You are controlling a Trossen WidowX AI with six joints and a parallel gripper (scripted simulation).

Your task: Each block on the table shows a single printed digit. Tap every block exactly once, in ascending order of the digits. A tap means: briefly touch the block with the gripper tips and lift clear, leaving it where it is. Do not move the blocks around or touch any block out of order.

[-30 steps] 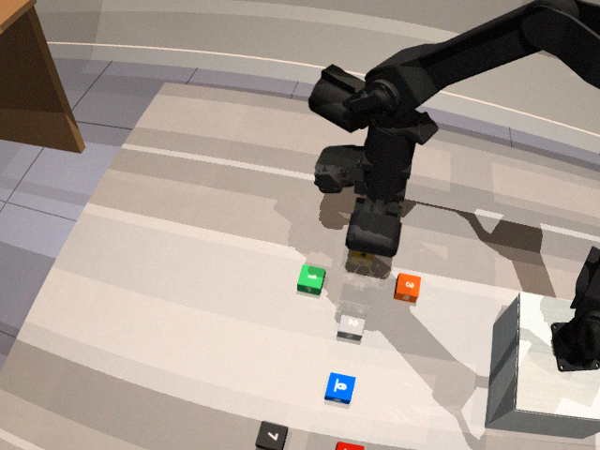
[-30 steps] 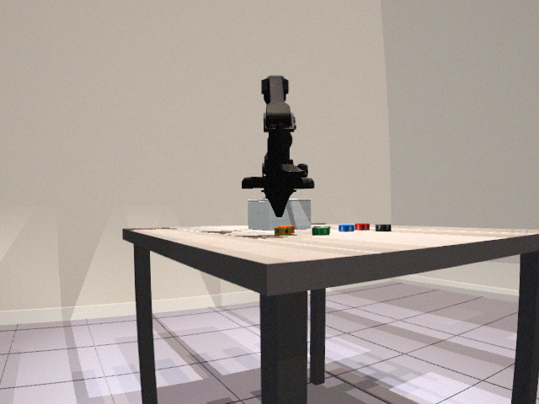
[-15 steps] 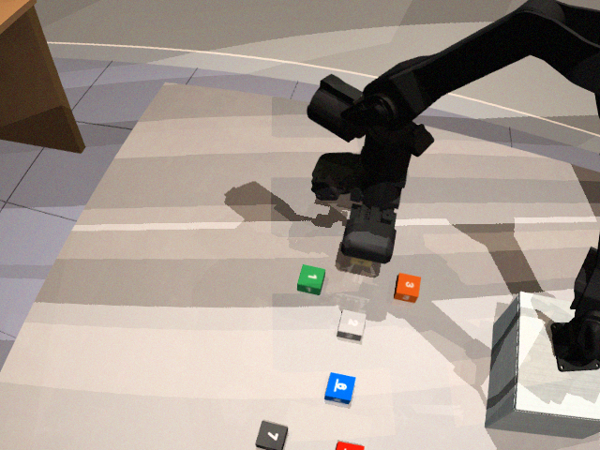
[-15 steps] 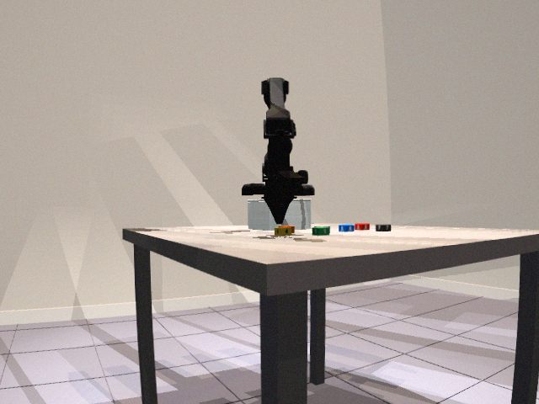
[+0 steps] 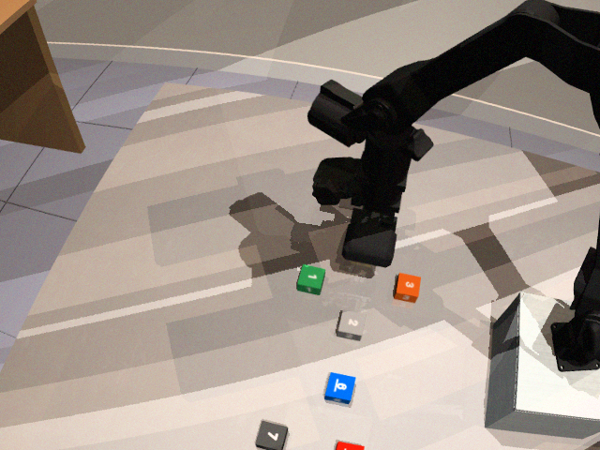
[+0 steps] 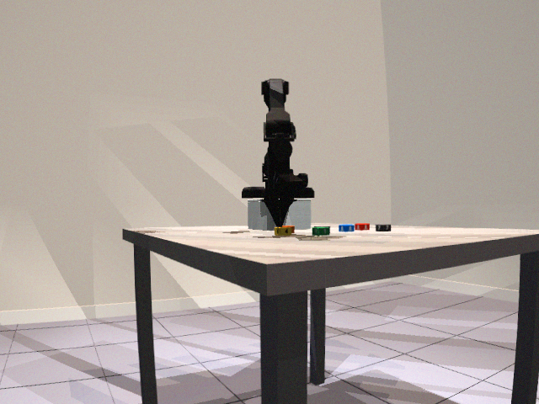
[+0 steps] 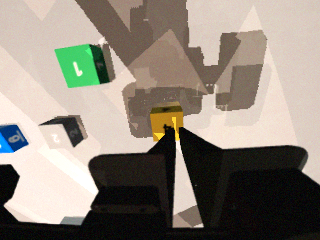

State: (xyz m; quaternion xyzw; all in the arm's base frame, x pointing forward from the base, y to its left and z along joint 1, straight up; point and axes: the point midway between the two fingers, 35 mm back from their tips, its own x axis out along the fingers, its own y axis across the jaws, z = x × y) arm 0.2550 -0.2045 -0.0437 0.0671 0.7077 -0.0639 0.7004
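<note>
Right now my gripper tip is 1 cm short of the yellow block marked 4, 1 cm to the right of it and 1 cm above it. The rest, counted from my gripper tip: green block marked 1: 8 cm ahead, 7 cm to the left, 1 cm below; then grey block marked 2: 2 cm ahead, 14 cm to the left, 1 cm below; then orange block marked 3: 5 cm behind, 7 cm to the left, 1 cm below.
</note>
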